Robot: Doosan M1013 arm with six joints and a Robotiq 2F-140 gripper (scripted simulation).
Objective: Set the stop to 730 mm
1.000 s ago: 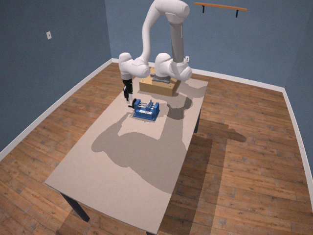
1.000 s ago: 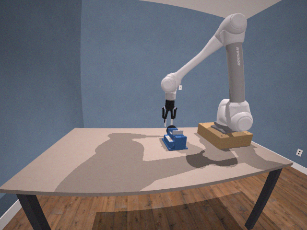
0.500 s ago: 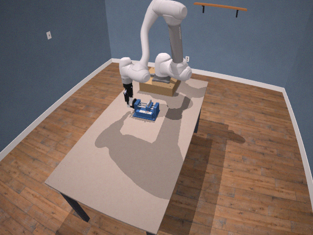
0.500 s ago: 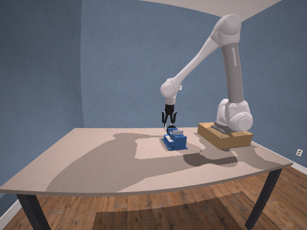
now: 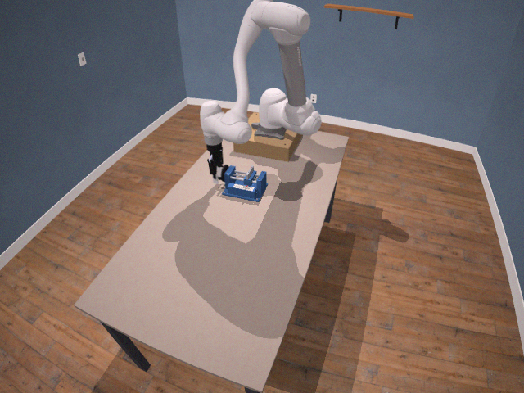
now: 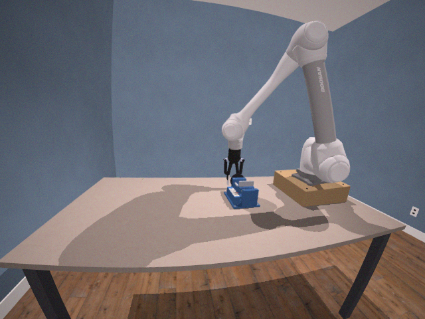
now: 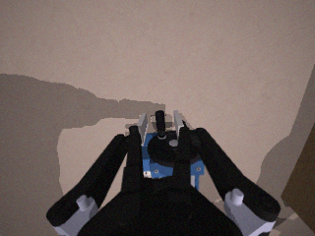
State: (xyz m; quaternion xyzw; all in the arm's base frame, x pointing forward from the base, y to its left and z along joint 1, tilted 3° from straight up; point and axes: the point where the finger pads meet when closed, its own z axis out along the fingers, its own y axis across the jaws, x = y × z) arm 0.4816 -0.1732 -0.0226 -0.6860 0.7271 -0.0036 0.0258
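Right now my hand is 2 cm to the right of the black handwheel and 1 cm above it. Also, from my hand: grey stop block 17 cm to the left, 2 cm above.
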